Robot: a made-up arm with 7 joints.
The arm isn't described. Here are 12 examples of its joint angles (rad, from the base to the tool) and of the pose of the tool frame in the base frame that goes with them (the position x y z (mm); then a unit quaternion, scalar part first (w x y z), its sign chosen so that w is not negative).
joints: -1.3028 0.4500 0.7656 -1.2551 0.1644 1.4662 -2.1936
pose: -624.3 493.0 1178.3 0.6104 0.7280 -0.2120 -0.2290
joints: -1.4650 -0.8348 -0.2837 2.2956 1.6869 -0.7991 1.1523
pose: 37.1 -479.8 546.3 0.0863 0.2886 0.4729 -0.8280
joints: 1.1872 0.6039 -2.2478 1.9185 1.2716 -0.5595 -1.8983
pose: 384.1 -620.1 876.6 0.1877 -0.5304 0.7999 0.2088
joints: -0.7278 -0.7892 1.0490 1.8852 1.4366 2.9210 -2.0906
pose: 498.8 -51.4 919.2 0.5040 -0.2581 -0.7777 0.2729
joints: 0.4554 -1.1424 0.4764 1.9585 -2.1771 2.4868 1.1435
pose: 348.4 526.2 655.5 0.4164 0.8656 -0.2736 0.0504
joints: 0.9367 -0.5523 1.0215 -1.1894 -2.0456 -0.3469 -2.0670
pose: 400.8 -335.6 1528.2 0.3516 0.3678 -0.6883 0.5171
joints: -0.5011 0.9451 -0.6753 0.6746 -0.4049 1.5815 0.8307
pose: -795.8 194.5 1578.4 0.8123 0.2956 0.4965 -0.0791
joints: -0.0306 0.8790 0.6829 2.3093 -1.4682 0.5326 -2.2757
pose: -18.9 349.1 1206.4 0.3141 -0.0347 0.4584 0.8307
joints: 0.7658 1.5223 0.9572 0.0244 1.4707 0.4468 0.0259
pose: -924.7 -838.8 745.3 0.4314 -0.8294 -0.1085 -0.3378
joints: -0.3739 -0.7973 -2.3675 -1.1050 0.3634 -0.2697 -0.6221
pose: 894.0 -142.0 1116.2 0.4462 -0.5206 -0.1240 0.7173
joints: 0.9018 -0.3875 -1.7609 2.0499 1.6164 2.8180 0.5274
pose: 431.7 -257.8 1084.4 0.6683 0.5705 0.3872 0.2792
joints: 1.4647 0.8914 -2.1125 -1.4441 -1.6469 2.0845 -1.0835
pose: -274.8 -178.6 1390.3 0.2300 -0.8154 0.3930 0.3574
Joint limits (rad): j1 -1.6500..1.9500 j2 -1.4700..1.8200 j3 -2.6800..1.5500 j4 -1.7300..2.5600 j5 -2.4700..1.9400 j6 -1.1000..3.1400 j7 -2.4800..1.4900
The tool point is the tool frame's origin. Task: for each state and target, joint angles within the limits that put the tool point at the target. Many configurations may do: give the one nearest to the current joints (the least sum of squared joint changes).
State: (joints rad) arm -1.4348 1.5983 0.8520 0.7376 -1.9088 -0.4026 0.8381
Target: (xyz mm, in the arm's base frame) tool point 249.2 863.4 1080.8
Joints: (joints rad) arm -1.4110 1.5358 0.8419 1.3993 -1.8363 -0.4644 0.8244
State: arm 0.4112 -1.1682 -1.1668 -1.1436 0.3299 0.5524 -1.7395
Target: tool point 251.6 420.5 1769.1
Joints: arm 0.7470 -0.5729 -1.0498 -0.4809 0.4199 0.4416 -1.7989
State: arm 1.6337 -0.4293 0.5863 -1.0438 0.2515 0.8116 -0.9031
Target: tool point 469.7 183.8 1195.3
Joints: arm 1.7985 -0.8049 1.1269 -1.7300 -0.1720 1.4941 -0.9548
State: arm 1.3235 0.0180 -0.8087 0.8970 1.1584 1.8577 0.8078
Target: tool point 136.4 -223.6 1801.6
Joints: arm 1.1104 0.3384 -0.4595 0.5959 1.1326 1.9534 0.8046
